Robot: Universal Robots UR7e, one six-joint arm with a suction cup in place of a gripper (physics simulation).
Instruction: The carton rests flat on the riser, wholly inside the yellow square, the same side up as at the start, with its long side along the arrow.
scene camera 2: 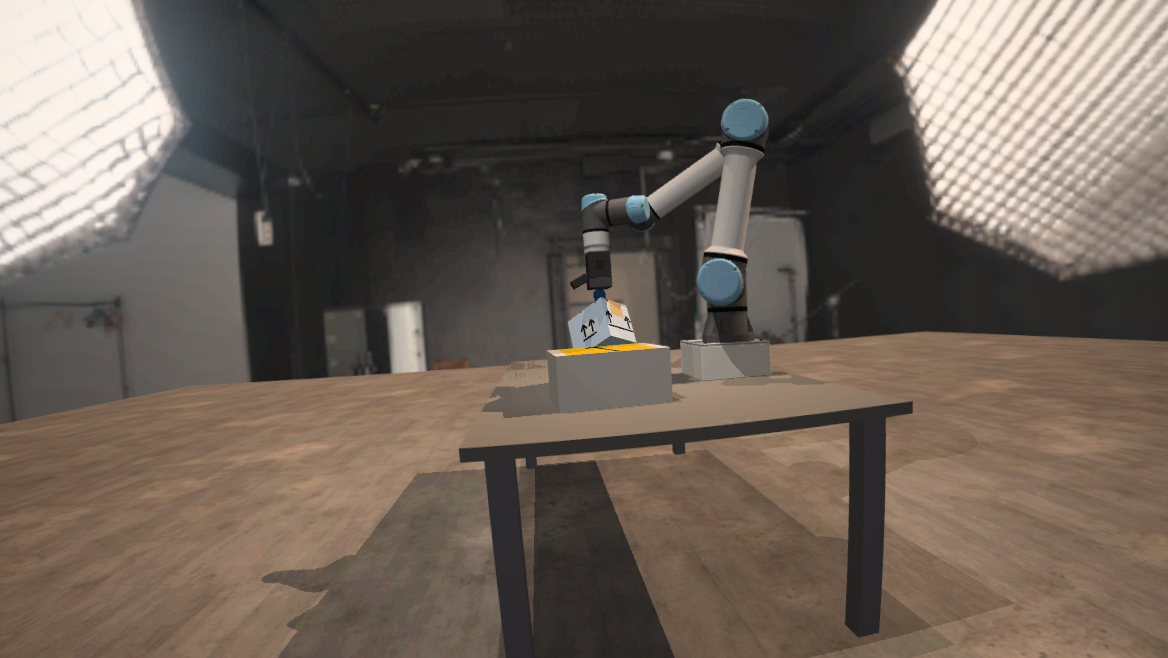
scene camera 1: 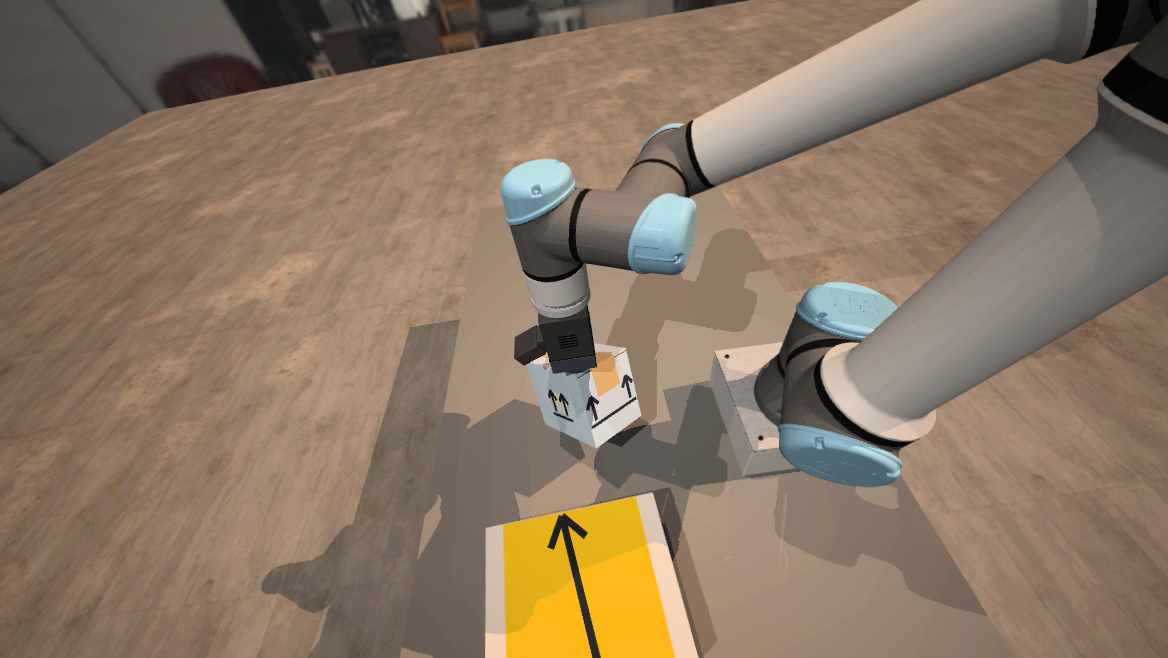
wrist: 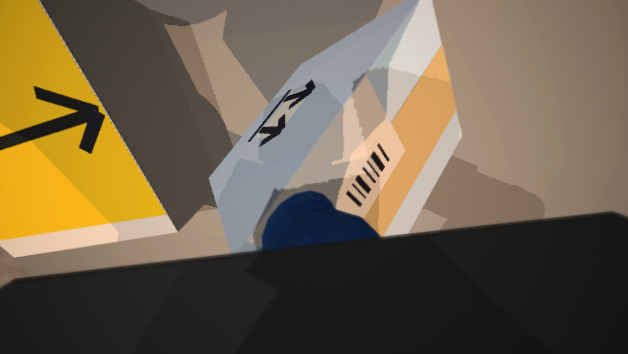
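The white carton [scene camera 1: 576, 418] [scene camera 2: 600, 326] [wrist: 325, 107] has orange tape, a barcode label and black up arrows on its sides. It hangs visibly tilted in the air under my blue suction cup [scene camera 1: 578, 371] [scene camera 2: 599, 295] [wrist: 315, 220], which holds it by its top face. In scene camera 1 it is beyond the far end of the riser [scene camera 1: 494, 592] [scene camera 2: 613, 385] [wrist: 145, 227], not over it. The yellow square [scene camera 1: 531, 608] [wrist: 50, 200] on the riser's top carries a black arrow [scene camera 1: 575, 572] [wrist: 50, 126] that points toward the carton's side. Part of the carton's top is hidden by the gripper.
The arm's base block [scene camera 1: 739, 420] [scene camera 2: 725, 362] stands on the table [scene camera 2: 751, 408], to the right of the carton in scene camera 1. The arm reaches over from that side. The table's front edge lies nearer the camera than the riser in scene camera 2.
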